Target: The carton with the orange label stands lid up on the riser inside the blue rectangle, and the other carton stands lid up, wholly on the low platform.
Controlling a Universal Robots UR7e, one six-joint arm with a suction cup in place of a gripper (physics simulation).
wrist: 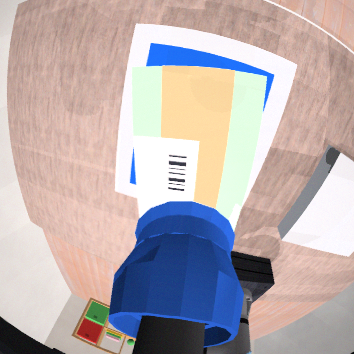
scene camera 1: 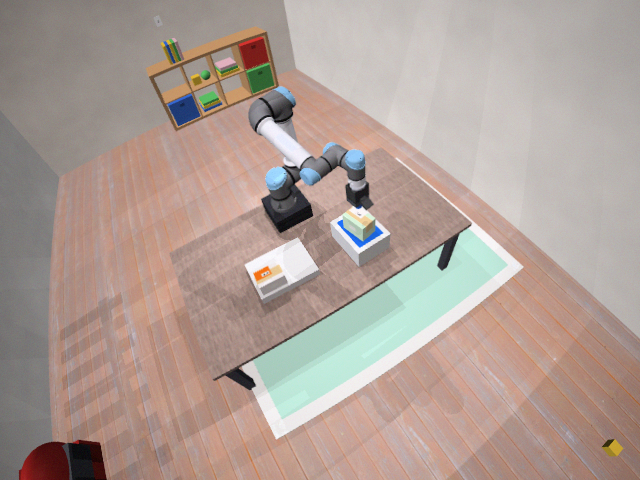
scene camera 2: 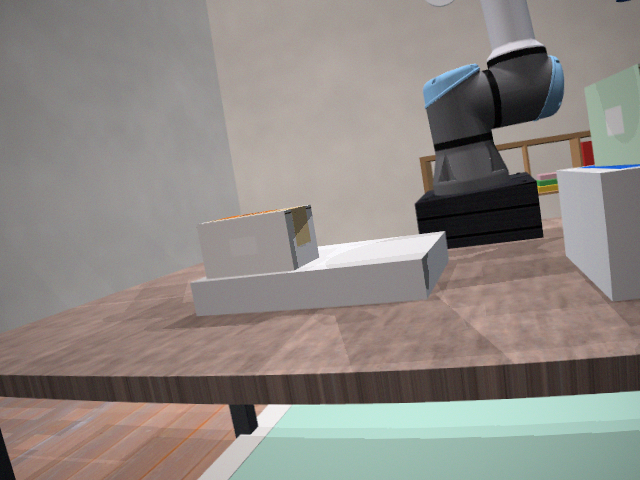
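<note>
A pale green carton (scene camera 1: pixel 360 223) (scene camera 2: pixel 614 118) (wrist: pixel 197 116) with a tan tape strip and a white barcode label on top stands on the white riser (scene camera 1: pixel 361 250) (scene camera 2: pixel 594 227) (wrist: pixel 281 77), covering most of the blue rectangle (scene camera 1: pixel 381 231) (wrist: pixel 197 56). A white carton with an orange label (scene camera 1: pixel 268 276) (scene camera 2: pixel 248 245) sits at one end of the low white platform (scene camera 1: pixel 302 263) (scene camera 2: pixel 320 284) (wrist: pixel 323 218). My suction cup (scene camera 1: pixel 358 208) (wrist: pixel 184 225) hangs just above the green carton's near edge, apart from it and holding nothing.
The arm's black base (scene camera 1: pixel 287 209) (scene camera 2: pixel 478 211) stands at the table's back edge. The wooden table (scene camera 1: pixel 216 320) sits over a green mat (scene camera 1: pixel 361 335). A bookshelf (scene camera 1: pixel 154 70) is by the far wall. A small yellow cube (scene camera 1: pixel 612 447) lies on the floor.
</note>
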